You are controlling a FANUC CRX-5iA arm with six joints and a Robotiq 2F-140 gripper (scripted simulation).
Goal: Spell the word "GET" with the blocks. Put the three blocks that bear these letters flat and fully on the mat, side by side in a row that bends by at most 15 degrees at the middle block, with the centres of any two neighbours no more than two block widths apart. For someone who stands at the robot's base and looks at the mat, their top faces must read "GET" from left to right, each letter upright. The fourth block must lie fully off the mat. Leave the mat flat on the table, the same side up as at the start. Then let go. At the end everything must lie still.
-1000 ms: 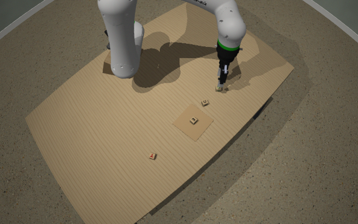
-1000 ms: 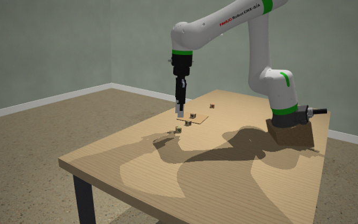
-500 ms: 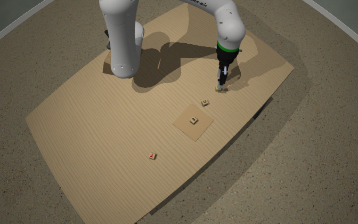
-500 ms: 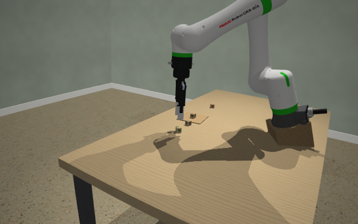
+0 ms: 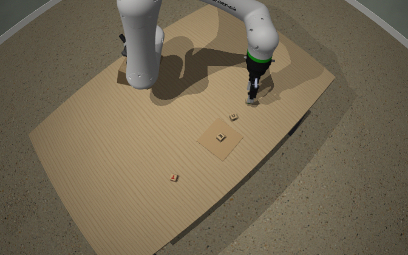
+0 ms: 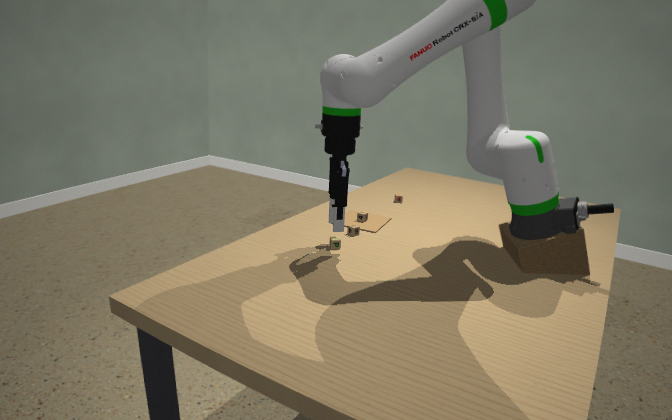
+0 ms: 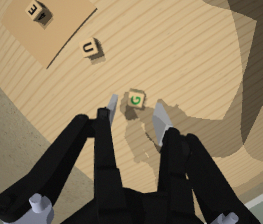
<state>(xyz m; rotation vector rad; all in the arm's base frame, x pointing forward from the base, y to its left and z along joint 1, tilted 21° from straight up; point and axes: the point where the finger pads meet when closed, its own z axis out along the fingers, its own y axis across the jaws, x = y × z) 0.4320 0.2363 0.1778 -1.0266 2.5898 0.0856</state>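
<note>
Now: the mat 50 mm ahead of my hand, 220 mm to the right of it and 80 mm below it.
</note>
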